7 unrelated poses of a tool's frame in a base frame.
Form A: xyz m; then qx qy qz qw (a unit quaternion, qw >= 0).
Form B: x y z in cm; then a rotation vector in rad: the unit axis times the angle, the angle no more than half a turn. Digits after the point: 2 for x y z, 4 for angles.
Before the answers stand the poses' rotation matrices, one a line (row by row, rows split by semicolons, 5 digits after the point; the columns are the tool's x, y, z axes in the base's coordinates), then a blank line. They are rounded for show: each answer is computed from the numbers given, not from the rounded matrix.
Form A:
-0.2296 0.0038 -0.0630 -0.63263 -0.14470 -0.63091 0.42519
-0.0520 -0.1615 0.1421 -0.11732 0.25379 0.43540 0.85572
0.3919 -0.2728 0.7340 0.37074 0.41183 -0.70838 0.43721
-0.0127 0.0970 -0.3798 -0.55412 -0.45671 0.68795 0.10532
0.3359 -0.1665 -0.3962 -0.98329 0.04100 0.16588 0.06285
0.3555 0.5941 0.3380 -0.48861 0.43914 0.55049 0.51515
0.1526 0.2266 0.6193 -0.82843 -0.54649 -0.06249 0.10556
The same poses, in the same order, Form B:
0.16202 0.71960 0.67522; -0.35343 -0.59655 0.72057; 0.92132 -0.35539 0.15768
0.49204 -0.80471 0.33218; 0.68561 0.59333 0.42179; -0.53651 0.02021 0.84365
-0.34280 0.92478 -0.16514; -0.31406 -0.27849 -0.90764; -0.88536 -0.25928 0.38590
-0.36372 0.36123 -0.85861; 0.65105 -0.56065 -0.51167; -0.66621 -0.74511 -0.03127
0.94161 -0.10148 -0.32106; -0.05978 -0.98874 0.13720; -0.33137 -0.11000 -0.93707
0.00824 -0.99630 -0.08550; 0.13803 -0.08356 0.98690; -0.99039 -0.01993 0.13683
0.39488 0.91865 -0.01184; 0.89227 -0.38041 0.24320; 0.21891 -0.10660 -0.96990

-22.96 0.38 -6.30 -1.5819 -0.3618 -1.5776
-5.20 -16.15 14.21 -0.2466 0.5335 0.9153
39.19 -27.28 73.40 0.9220 1.0242 -1.7617
-1.27 9.70 -37.98 -1.6330 -1.3459 2.0274
33.59 -16.65 -39.62 -2.9713 0.1239 0.5013
35.55 59.41 33.80 -1.1739 1.0551 1.3226
15.26 22.66 61.93 -2.4410 -1.6103 -0.1841

